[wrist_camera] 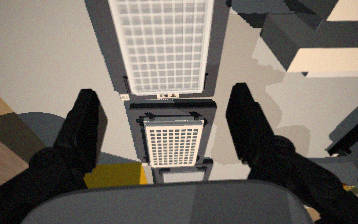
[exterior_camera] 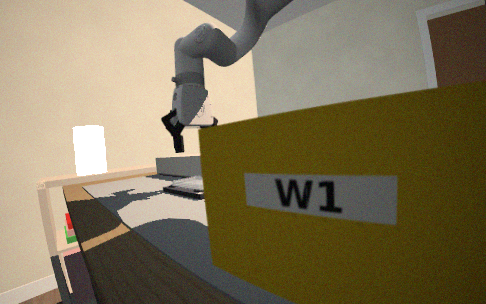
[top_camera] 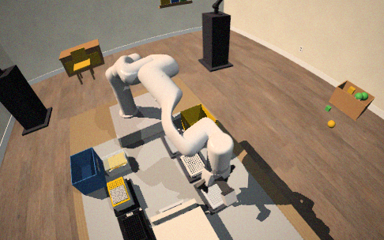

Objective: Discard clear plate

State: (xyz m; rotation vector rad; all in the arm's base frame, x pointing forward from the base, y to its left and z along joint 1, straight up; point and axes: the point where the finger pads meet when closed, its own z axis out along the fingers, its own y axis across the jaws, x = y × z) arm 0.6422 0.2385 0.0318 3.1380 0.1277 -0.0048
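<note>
Right now my hand is 90 mm above the clear plate. Also, from my hand: black plate (20 mm ahead, 380 mm to the right, 90 mm below); then yellow bin W1 (360 mm behind, 100 mm to the left, 70 mm below); then white plate (180 mm behind, 20 mm to the right, 90 mm below).
</note>
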